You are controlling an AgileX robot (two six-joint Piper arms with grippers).
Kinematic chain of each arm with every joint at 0, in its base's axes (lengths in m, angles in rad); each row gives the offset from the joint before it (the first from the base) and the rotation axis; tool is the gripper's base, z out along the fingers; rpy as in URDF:
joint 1: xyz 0 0 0.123 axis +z
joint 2: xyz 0 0 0 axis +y
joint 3: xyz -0.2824 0 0.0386 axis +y
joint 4: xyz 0.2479 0 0.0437 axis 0.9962 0 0.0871
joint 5: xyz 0 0 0 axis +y
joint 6: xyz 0.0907 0 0.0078 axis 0.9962 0 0.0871
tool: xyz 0 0 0 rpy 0 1.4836 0
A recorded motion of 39 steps. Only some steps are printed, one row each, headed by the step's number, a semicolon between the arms.
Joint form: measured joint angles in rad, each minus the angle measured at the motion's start. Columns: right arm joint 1, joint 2, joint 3, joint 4, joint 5, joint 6; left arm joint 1, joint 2, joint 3, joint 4, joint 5, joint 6.
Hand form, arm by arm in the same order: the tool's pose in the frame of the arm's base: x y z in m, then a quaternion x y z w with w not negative. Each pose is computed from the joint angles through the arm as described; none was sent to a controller.
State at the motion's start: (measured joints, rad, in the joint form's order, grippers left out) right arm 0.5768 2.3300 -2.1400 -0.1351 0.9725 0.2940; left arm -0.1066 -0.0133 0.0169 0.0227 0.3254 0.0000
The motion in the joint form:
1: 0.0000 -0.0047 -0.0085 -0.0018 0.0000 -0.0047; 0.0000 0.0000 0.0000 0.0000 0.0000 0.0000
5: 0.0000 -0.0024 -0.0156 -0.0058 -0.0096 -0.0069; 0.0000 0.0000 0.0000 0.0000 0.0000 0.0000
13: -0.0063 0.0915 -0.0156 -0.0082 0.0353 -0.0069; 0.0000 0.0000 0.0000 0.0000 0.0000 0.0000
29: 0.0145 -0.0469 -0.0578 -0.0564 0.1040 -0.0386; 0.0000 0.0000 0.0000 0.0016 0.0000 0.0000
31: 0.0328 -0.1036 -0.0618 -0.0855 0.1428 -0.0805; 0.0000 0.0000 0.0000 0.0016 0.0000 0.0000
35: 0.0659 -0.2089 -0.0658 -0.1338 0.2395 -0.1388; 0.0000 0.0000 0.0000 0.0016 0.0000 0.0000
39: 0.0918 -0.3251 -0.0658 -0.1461 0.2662 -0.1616; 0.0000 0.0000 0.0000 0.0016 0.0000 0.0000
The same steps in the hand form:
1: 0.4394 0.2736 0.2229 -0.16115 0.95230 0.04689 0.25487; 0.0533 -0.0050 0.1787 0.04816 0.78573 -0.02338 0.61625
5: 0.4409 0.2743 0.2243 -0.16273 0.95005 0.04785 0.26196; 0.0533 -0.0050 0.1787 0.04816 0.78573 -0.02338 0.61625
13: 0.4458 0.2730 0.1736 -0.16396 0.96560 0.01852 0.20097; 0.0533 -0.0050 0.1787 0.04816 0.78573 -0.02338 0.61625
29: 0.4300 0.2704 0.2553 -0.18427 0.94747 0.01588 0.26095; 0.0533 -0.0050 0.1787 0.04859 0.78570 -0.02271 0.61628
31: 0.4173 0.2696 0.2837 -0.21010 0.93775 0.00290 0.27653; 0.0533 -0.0050 0.1787 0.04859 0.78570 -0.02271 0.61628
35: 0.3893 0.2632 0.3325 -0.24293 0.92501 -0.02203 0.29131; 0.0533 -0.0050 0.1787 0.04859 0.78570 -0.02271 0.61628
39: 0.3599 0.2539 0.3843 -0.25275 0.90841 -0.01122 0.33285; 0.0533 -0.0050 0.1787 0.04859 0.78570 -0.02271 0.61628

